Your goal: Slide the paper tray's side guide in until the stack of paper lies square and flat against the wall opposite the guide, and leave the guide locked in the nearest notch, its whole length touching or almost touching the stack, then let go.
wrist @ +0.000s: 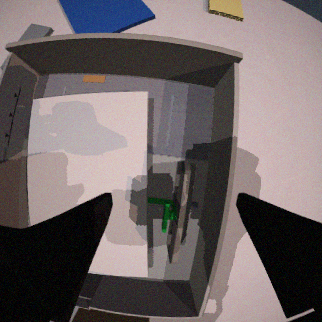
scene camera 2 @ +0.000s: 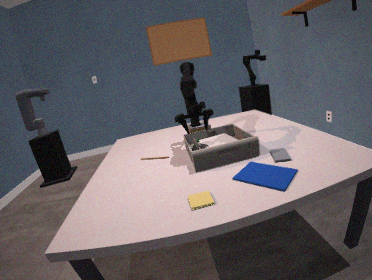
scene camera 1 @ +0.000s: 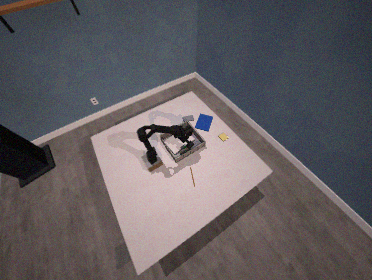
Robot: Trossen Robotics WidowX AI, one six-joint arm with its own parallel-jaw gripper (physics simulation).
Scene:
my gripper: open, holds nothing
a blue book (scene camera 2: 274,177): on the table

